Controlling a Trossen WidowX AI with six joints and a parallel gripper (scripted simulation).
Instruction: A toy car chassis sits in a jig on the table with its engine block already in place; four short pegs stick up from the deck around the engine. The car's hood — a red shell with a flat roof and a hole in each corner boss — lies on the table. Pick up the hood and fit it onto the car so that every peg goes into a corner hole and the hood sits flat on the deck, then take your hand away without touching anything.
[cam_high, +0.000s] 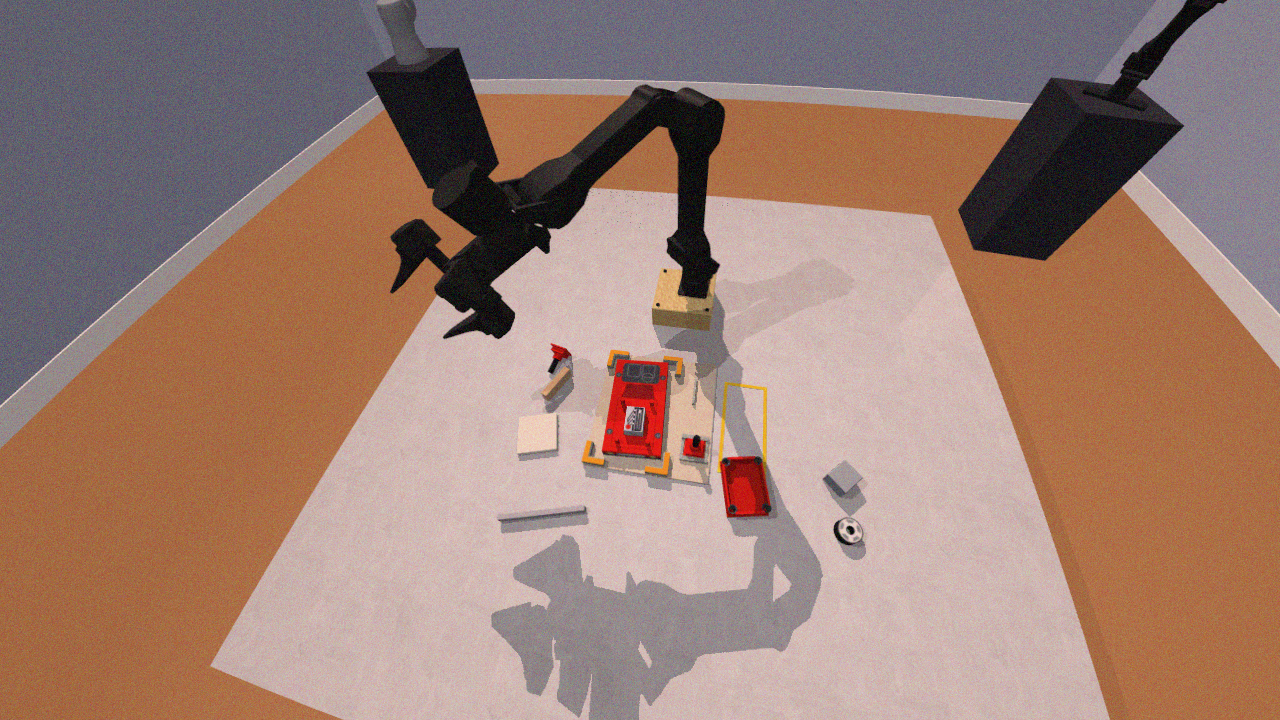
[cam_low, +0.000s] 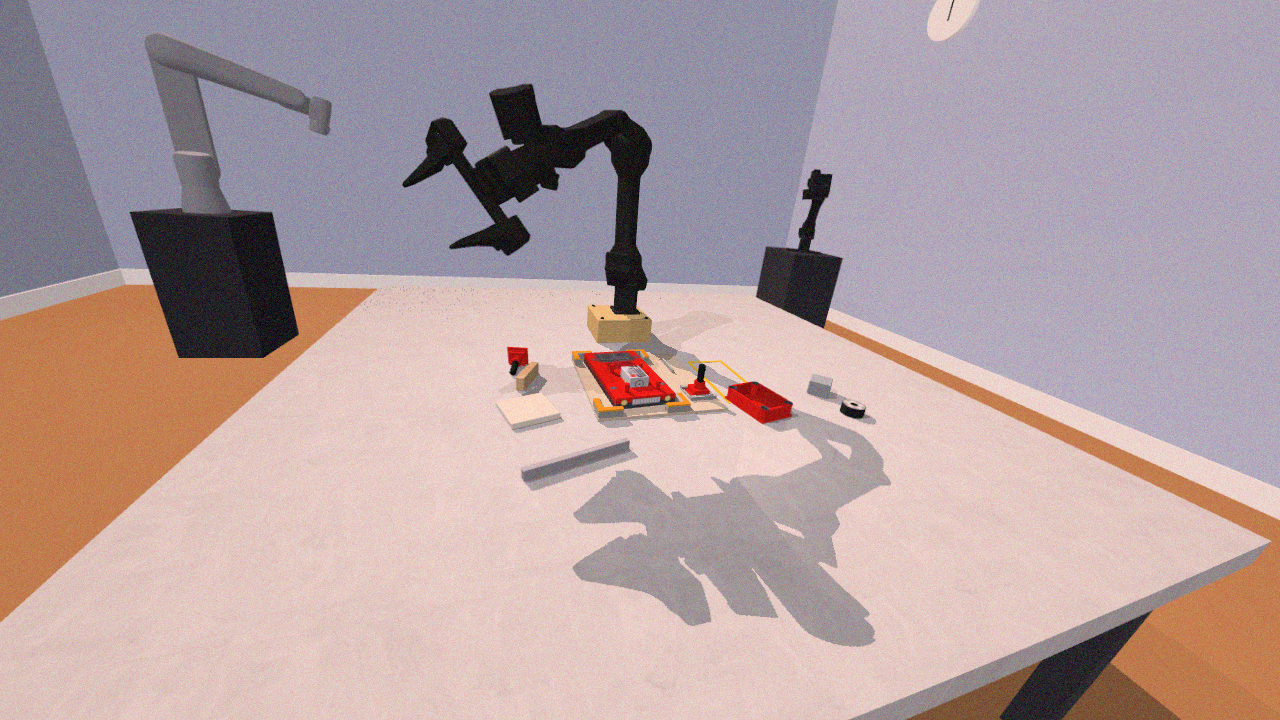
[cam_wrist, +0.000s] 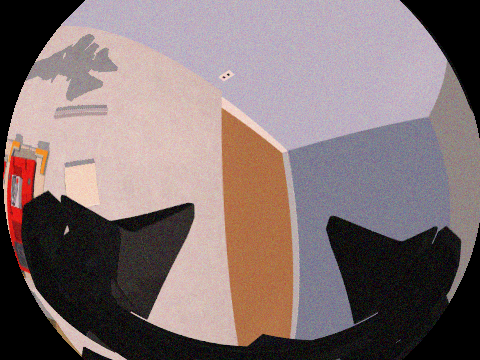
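Right now the red hood is 5 cm ahead of my gripper tip, 52 cm to the left of it and 27 cm below it. From my gripper tip the other things lie so: grey bar 18 cm ahead, 19 cm to the left, 27 cm below; tan tile 4 cm ahead, 13 cm to the left, 27 cm below; wooden block 7 cm behind, 13 cm to the left, 26 cm below.
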